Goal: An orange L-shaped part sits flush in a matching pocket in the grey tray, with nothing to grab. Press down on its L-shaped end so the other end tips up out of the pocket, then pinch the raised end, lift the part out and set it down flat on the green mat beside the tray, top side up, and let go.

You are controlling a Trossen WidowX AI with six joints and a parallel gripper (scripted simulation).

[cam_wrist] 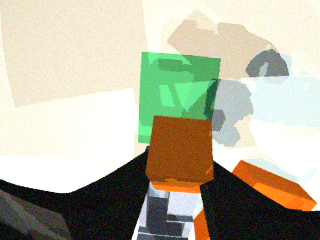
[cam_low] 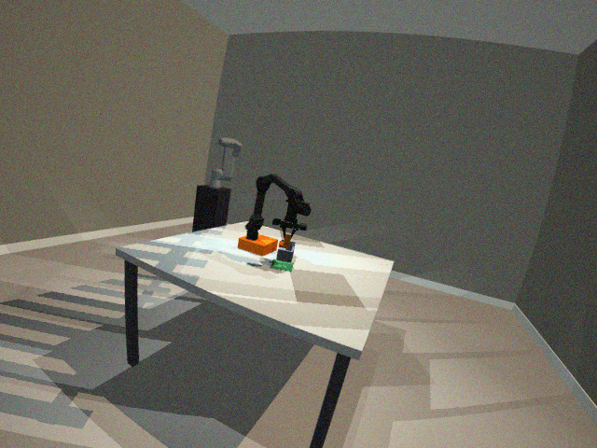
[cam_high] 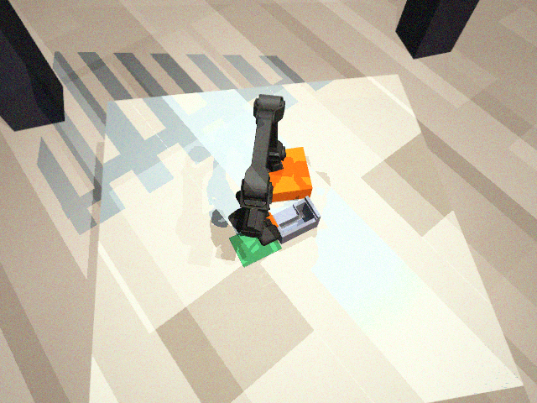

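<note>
Now: the green mat 10 mm to the right of my gripper tip and 170 mm below it. Round my gripper tip: orange L-shaped part 20 mm behind, 30 mm to the left, 30 mm below.
</note>
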